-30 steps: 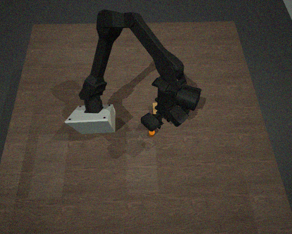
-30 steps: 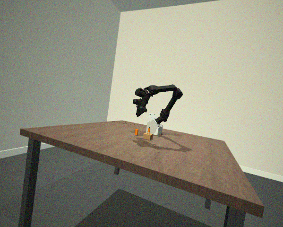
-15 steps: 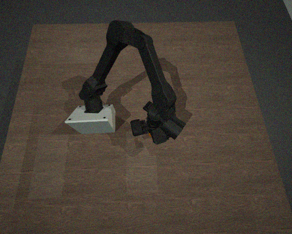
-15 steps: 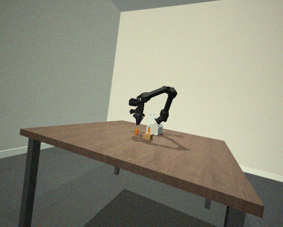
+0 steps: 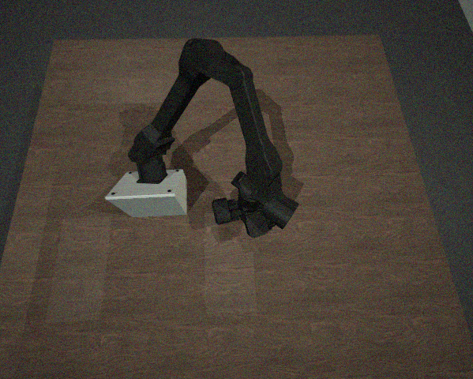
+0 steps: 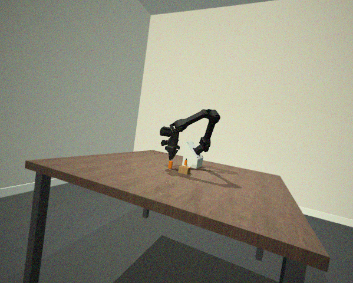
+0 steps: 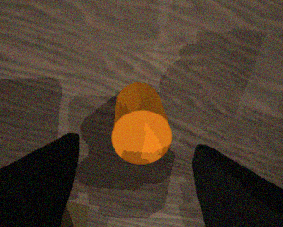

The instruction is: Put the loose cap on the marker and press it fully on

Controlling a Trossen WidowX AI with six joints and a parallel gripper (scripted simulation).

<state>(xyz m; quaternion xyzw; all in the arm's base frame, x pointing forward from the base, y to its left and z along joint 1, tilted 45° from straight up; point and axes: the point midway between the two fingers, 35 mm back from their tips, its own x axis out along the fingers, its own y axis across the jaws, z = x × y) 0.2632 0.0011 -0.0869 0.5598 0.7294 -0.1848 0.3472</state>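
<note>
My gripper tip is now 30 mm above the orange cap. Round my gripper tip: holder block 130 mm to the left, 40 mm below, 30 mm ahead.
</note>
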